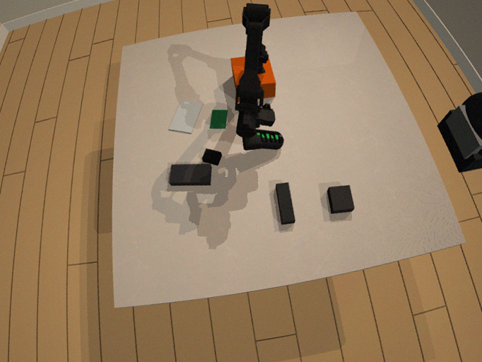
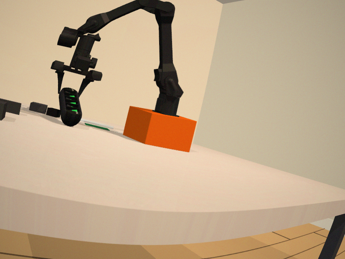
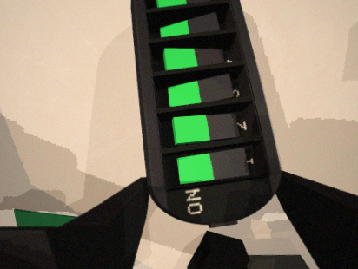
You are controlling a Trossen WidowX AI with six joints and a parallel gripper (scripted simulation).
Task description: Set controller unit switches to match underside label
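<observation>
My gripper tip is now 15 cm to the left of the black cube, 7 cm above it and 1 cm past it. Round my gripper tip: black bar (25 cm ahead, 7 cm below, 4 cm to the left); then flat grey box (25 cm to the right, 7 cm below, 3 cm ahead); then green card (18 cm behind, 8 cm to the right, 8 cm below).
</observation>
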